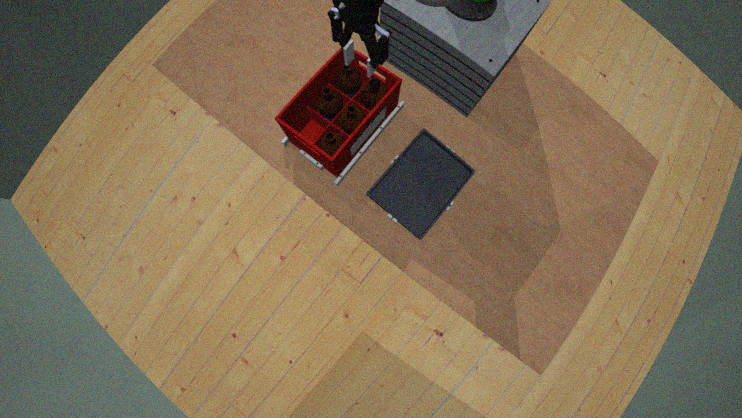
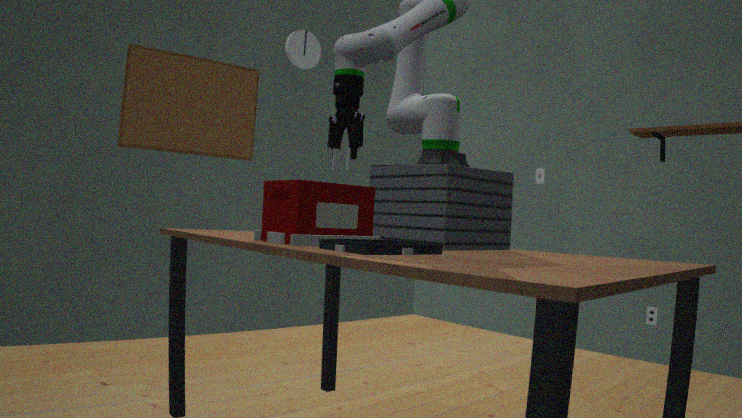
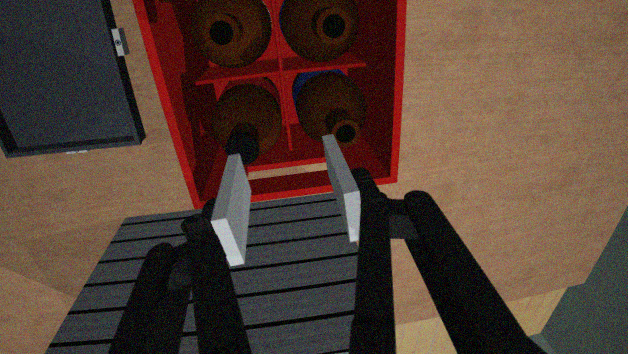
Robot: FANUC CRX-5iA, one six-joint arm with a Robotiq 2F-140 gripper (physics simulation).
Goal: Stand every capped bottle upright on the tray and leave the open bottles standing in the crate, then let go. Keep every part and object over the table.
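Places are measured from the arm's base along level axes (x up, y back, z right), in metres.
Pixels of known places: gripper, fingertip midpoint: (image 1: 360, 66) (image 2: 343, 171) (image 3: 285, 164).
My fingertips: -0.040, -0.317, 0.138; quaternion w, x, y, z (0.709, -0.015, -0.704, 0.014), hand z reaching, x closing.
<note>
For each thing: its top centre in the pictures, then the offset to it from my fingertips, as dx, dy, dz.
- red crate at its top centre: (image 3: 278, 32) (image 1: 338, 97) (image 2: 319, 184) -0.046, -0.079, +0.017
- dark tray at its top centre: (image 3: 32, 53) (image 2: 381, 241) (image 1: 422, 181) -0.195, -0.122, -0.264
The red crate (image 1: 306, 136) (image 2: 282, 207) (image 3: 401, 100) holds several upright brown bottles. One bottle (image 1: 373, 93) (image 3: 247, 112) has a dark, closed top and stands at the grey-block end, tray side. The bottle beside it (image 1: 347, 80) (image 3: 327, 100) shows an open mouth. Two more bottles, one (image 1: 351, 118) (image 3: 235, 47) on the tray side and one (image 1: 328, 103) (image 3: 310, 35) across from it, also show open mouths. Another bottle (image 1: 330, 141) stands at the far end; its top is small. The dark tray (image 1: 421, 181) (image 2: 381, 245) (image 3: 55, 75) bears no bottle. My gripper (image 1: 359, 61) (image 2: 341, 162) (image 3: 285, 164) is partly open and empty above the crate's block end.
A grey ribbed block (image 1: 436, 62) (image 2: 446, 207) (image 3: 295, 260) carries the arm's base, close to the crate's end. White strips (image 1: 369, 142) and small brackets lie along the crate's base. Small brackets (image 1: 393, 217) (image 3: 118, 42) sit at the tray's edges. One crate cell at the far end shows its bare red floor.
</note>
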